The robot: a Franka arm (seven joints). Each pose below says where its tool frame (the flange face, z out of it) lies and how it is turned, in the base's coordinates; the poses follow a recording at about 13 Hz.
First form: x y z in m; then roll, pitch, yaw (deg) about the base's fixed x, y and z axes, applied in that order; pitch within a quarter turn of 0, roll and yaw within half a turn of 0.
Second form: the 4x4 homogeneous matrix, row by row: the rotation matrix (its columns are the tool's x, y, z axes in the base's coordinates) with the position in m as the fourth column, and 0 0 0 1 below. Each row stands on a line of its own. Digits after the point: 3 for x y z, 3 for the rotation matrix.
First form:
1: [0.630 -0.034 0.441 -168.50 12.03 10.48]
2: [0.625 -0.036 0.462 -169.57 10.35 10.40]
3: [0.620 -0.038 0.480 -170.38 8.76 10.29]
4: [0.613 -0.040 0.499 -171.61 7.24 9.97]
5: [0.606 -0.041 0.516 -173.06 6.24 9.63]
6: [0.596 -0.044 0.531 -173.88 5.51 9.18]
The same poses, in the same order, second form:
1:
0.962 0.137 -0.237 0.630
0.178 -0.971 0.159 -0.034
-0.208 -0.195 -0.958 0.441
0 0 0 1

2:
0.968 0.146 -0.206 0.625
0.178 -0.973 0.146 -0.036
-0.180 -0.178 -0.967 0.462
0 0 0 1

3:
0.972 0.151 -0.178 0.620
0.177 -0.975 0.138 -0.038
-0.152 -0.165 -0.974 0.480
0 0 0 1

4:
0.977 0.153 -0.148 0.613
0.172 -0.978 0.122 -0.040
-0.126 -0.145 -0.981 0.499
0 0 0 1

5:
0.980 0.153 -0.127 0.606
0.166 -0.981 0.101 -0.041
-0.109 -0.120 -0.987 0.516
0 0 0 1

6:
0.983 0.149 -0.111 0.596
0.159 -0.983 0.090 -0.044
-0.096 -0.106 -0.990 0.531
0 0 0 1

